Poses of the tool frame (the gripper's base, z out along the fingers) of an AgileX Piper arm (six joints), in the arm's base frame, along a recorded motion.
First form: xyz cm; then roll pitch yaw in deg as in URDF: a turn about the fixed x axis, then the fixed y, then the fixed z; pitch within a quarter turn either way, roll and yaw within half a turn.
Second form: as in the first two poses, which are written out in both.
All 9 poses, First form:
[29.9, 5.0, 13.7, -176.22, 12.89, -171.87]
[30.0, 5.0, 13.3, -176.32, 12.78, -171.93]
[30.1, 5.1, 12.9, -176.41, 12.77, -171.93]
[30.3, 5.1, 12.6, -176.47, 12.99, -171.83]
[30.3, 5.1, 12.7, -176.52, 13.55, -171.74]
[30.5, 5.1, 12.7, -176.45, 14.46, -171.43]
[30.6, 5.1, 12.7, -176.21, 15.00, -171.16]
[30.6, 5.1, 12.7, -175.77, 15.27, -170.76]
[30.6, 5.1, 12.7, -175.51, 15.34, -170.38]
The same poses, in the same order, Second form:
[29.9, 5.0, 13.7, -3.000, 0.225, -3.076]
[30.0, 5.0, 13.3, -3.001, 0.223, -3.077]
[30.1, 5.1, 12.9, -3.001, 0.223, -3.079]
[30.3, 5.1, 12.6, -2.999, 0.227, -3.080]
[30.3, 5.1, 12.7, -2.997, 0.236, -3.081]
[30.5, 5.1, 12.7, -2.992, 0.252, -3.080]
[30.6, 5.1, 12.7, -2.987, 0.262, -3.075]
[30.6, 5.1, 12.7, -2.980, 0.267, -3.068]
[30.6, 5.1, 12.7, -2.974, 0.268, -3.063]

